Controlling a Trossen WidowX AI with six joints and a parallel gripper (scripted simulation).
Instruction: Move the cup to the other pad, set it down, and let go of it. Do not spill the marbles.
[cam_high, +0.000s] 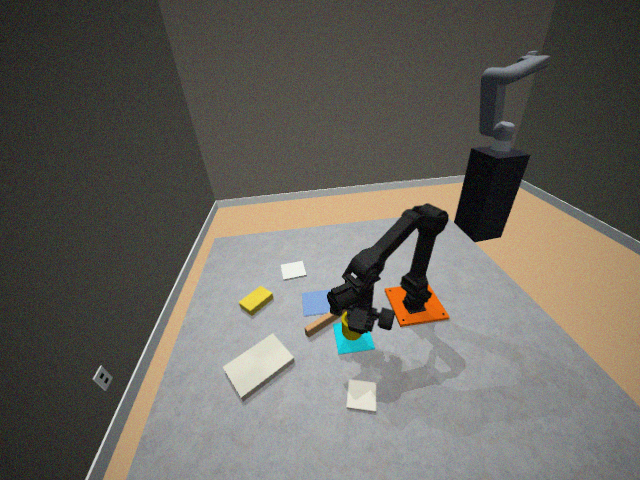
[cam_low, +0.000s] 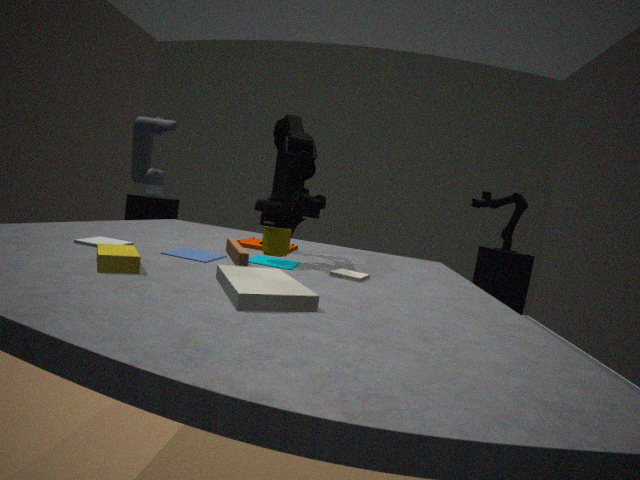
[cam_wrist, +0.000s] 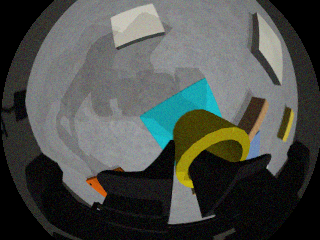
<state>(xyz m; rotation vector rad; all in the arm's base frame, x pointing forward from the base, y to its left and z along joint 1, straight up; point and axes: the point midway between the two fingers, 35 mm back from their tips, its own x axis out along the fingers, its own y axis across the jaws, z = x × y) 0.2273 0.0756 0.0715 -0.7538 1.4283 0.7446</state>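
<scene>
My gripper tip is 6 cm above the cyan pad, 2 cm to the left of it and 2 cm short of it. From my gripper tip the other things lie so: wooden bar (11 cm to the right, 6 cm ahead, 4 cm below); then blue pad (20 cm to the right, 10 cm ahead, 6 cm below); then cup (2 cm to the right, 2 cm ahead).
</scene>
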